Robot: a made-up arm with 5 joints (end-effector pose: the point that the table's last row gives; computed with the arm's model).
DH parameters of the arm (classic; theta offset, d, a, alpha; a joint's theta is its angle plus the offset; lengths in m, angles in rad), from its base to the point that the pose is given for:
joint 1: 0 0.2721 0 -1.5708
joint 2: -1.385 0 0.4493 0
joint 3: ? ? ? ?
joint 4: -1.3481 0 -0.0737 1.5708
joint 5: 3.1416 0.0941 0 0
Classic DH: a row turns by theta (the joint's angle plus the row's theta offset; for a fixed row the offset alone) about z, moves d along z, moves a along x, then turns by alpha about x.
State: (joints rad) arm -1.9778 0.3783 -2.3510 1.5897 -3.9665
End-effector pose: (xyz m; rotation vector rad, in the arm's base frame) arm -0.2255 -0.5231 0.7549 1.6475 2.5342 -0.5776
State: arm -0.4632 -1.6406 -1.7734 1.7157 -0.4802
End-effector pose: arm -0.4425 0.2210 0.6542 1.7185 0.0146 1.7397
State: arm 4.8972 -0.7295 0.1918 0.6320 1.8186
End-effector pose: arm 0.0044 -0.0236 0.3542 -0.0982 -3.1165 -0.1437
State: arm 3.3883 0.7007 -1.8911 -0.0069 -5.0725
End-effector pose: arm -0.7154 -0.1802 0.5467 -0.9596 -1.8344 0.9404
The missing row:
joint 3: -0.4085 0 -0.2785 0
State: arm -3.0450 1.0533 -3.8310 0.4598 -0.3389
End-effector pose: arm -0.4807 -0.0466 0.8122 0.1784 -0.8061 -0.2284
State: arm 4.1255 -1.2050 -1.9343 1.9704 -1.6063
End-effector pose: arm 0.1817 0.2732 0.8103 1.9197 -0.5431 -0.4041
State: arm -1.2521 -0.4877 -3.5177 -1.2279 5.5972
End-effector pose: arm -0.1332 0.4036 0.7200 -2.0893 0.6077 0.7134
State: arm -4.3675 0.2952 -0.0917 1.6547 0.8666
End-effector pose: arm -0.0345 0.0961 0.3480 1.1161 0.6458 -0.3084
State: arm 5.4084 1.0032 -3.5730 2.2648 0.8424
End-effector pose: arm 0.3916 -0.4687 0.6336 2.0260 -2.3467 0.4764
